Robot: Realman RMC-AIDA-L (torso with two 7-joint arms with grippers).
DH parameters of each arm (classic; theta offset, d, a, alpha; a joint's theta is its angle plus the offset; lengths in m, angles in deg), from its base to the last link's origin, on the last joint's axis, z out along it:
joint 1: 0 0.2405 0 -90
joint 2: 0 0 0 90
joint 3: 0 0.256 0 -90
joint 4: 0 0 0 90
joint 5: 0 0.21 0 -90
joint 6: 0 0 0 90
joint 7: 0 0.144 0 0
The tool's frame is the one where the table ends.
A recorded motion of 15 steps. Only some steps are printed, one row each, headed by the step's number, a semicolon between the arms.
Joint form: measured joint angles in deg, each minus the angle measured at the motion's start. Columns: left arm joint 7, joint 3, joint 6, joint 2, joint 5, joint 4, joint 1; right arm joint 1, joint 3, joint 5, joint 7, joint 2, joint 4, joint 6.
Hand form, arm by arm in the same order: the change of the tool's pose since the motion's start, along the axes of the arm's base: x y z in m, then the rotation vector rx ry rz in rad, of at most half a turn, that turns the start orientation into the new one. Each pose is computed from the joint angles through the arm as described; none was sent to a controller.
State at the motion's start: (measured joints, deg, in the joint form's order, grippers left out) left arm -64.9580 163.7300 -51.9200 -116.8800 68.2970 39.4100 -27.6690; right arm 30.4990 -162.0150 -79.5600 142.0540 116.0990 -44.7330 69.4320
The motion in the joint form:
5: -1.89 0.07 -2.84 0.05 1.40 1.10 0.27; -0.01 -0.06 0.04 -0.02 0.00 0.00 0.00
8: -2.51 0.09 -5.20 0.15 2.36 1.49 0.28; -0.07 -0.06 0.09 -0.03 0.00 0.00 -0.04
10: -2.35 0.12 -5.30 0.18 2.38 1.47 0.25; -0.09 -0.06 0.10 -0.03 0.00 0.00 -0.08
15: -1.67 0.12 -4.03 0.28 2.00 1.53 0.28; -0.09 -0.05 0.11 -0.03 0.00 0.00 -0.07
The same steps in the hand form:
5: 0.0074 -0.0001 0.0034 0.0397 -0.0336 -0.0270; 0.0001 -0.0002 -0.0001 -0.0006 -0.0006 -0.0003
8: 0.0118 0.0013 0.0082 0.0745 -0.0391 -0.0523; 0.0006 -0.0004 -0.0002 -0.0011 -0.0005 -0.0024
10: 0.0118 0.0015 0.0086 0.0755 -0.0351 -0.0545; 0.0008 -0.0005 -0.0003 -0.0018 -0.0005 -0.0030
15: 0.0099 0.0008 0.0063 0.0547 -0.0274 -0.0450; 0.0008 -0.0004 -0.0002 -0.0014 -0.0004 -0.0032

